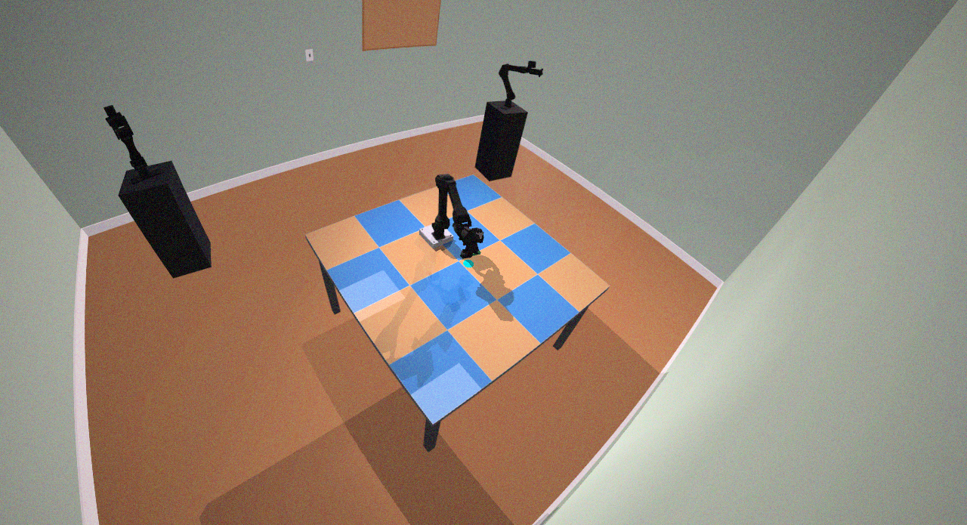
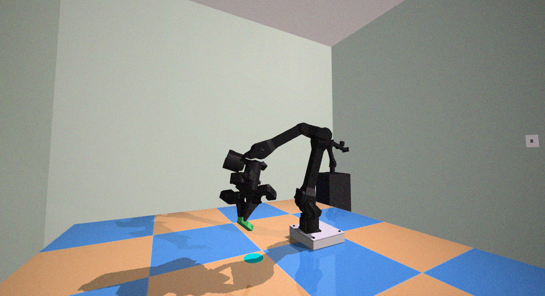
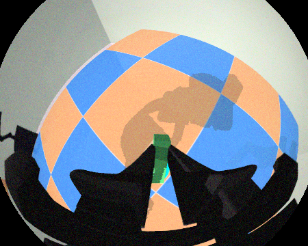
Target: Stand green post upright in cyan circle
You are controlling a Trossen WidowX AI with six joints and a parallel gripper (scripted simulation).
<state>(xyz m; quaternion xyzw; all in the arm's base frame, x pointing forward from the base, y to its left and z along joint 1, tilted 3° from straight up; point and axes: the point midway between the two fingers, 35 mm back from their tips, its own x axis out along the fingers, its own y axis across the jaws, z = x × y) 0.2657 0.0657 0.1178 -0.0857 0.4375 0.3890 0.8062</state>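
Now: the cyan circle 4 cm behind my gripper tip, 2 cm to the right of it and 12 cm below it. Round my gripper tip: green post (1 cm behind, 1 cm to the right, 1 cm below).
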